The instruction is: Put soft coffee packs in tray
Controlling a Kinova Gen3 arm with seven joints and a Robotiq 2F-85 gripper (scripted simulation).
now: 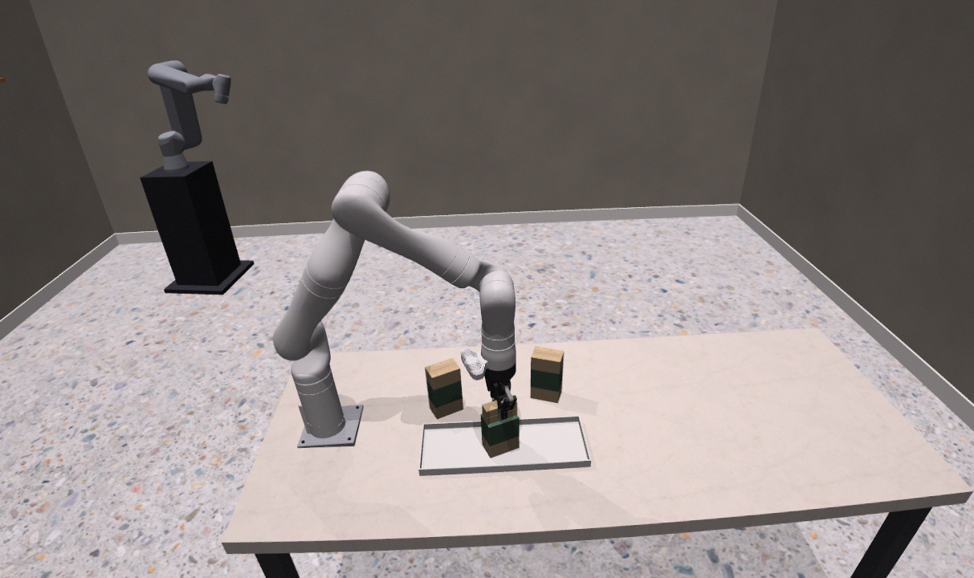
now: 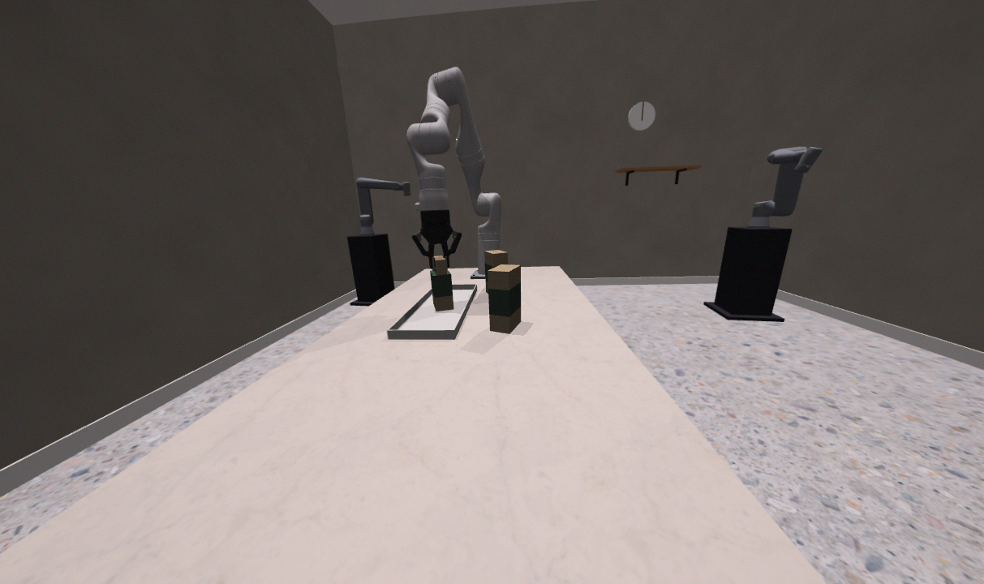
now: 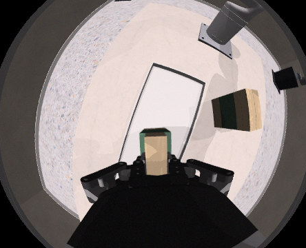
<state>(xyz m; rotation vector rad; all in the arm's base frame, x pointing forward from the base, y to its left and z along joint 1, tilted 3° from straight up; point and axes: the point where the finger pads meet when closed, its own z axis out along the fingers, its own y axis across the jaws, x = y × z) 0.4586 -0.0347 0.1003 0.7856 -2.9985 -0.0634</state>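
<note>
The grey-rimmed white tray is 10 mm ahead of my hand and 120 mm below it.
</note>
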